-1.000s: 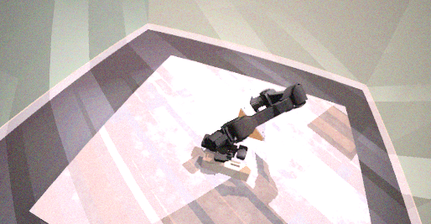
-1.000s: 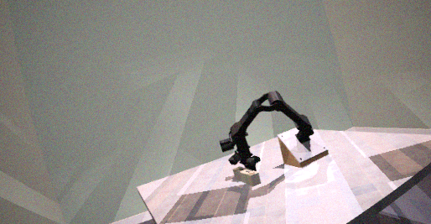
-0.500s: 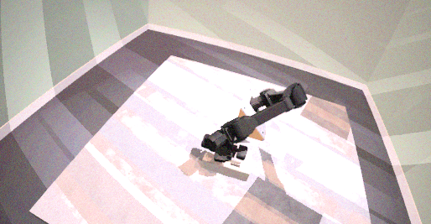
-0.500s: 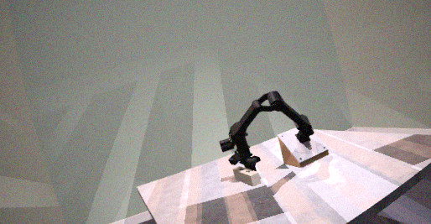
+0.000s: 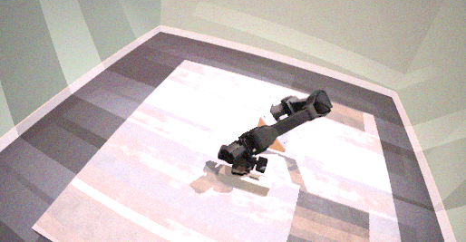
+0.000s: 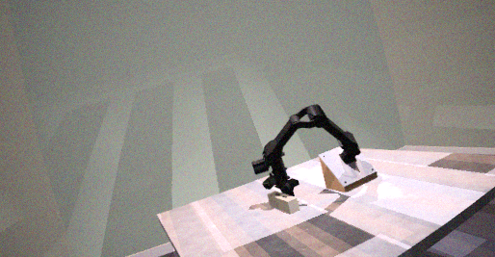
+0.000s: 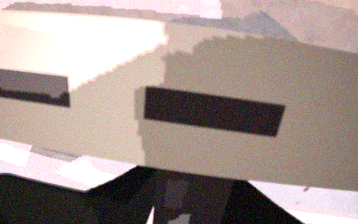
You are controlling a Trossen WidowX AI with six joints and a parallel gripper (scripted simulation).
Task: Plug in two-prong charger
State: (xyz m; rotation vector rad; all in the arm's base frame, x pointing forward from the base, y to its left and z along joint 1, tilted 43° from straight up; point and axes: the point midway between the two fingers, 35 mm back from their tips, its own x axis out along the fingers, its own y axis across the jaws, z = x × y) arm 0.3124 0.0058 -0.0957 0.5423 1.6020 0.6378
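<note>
Now: the charger 20 mm ahead of my gripper tip and 10 mm above it.
</note>
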